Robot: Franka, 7 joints.
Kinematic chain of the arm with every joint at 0, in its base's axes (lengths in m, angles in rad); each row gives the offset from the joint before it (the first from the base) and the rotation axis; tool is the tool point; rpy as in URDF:
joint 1: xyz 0 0 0.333 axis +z
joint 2: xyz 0 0 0 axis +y
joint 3: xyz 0 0 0.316 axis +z
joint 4: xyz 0.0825 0 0 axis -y
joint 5: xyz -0.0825 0 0.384 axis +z
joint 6: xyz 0 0 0 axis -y
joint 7: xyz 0.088 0 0 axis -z
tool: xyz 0 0 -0.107 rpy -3.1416 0 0
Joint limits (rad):
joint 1: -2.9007..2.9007
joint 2: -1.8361..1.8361
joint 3: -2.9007..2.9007
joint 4: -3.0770..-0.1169
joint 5: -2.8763..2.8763
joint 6: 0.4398..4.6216
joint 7: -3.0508..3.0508
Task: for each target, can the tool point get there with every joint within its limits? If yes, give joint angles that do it. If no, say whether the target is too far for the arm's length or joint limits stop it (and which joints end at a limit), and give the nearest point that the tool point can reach.
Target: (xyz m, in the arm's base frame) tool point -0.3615 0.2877 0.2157
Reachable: yes | joints 1.2149 1.5259 1.5789 -2.1072 -1.1727 0.9727 0.8994
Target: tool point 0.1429 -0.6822 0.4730
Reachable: yes | joints -0.8112 0.8838 -1.2189 -1.0774 -1.9245 3.7538 1.4812
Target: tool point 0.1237 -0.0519 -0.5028
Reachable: no: joint limits stop it (at a limit: joint 2) | nearest point 0.1553 -0.0652 -0.3482 | short by 0.158 m
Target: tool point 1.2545 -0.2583 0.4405
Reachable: no: too far | nearest point 0.8373 -0.1724 0.4048 | short by 0.427 m
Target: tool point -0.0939 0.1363 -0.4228
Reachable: no: joint limits stop it (at a limit: joint 2) | nearest point -0.1020 0.1481 -0.3506 | short by 0.074 m
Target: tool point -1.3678 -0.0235 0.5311
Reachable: no: too far | nearest point -0.8489 -0.0146 0.4559 | short by 0.524 m
